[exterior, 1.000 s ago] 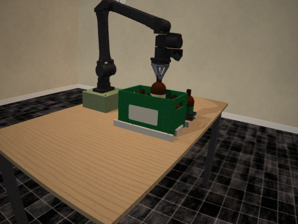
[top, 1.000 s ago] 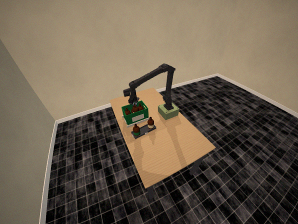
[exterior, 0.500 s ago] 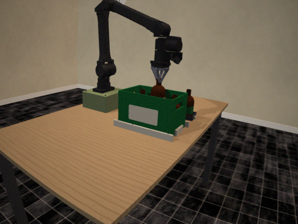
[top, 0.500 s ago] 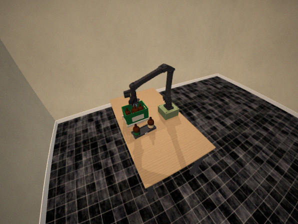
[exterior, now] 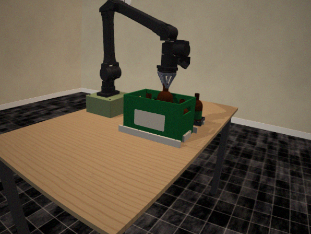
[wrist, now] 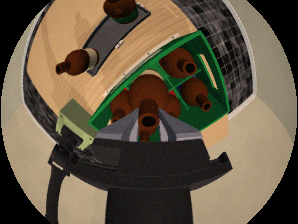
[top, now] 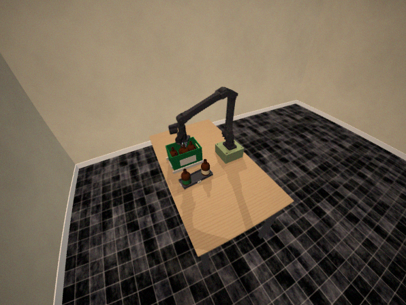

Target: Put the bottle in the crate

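The brown bottle is 6 cm below my hand. Round my hand: green crate 13 cm below, 4 cm to the right; dark tray 20 cm below, 19 cm to the left, 1 cm behind.
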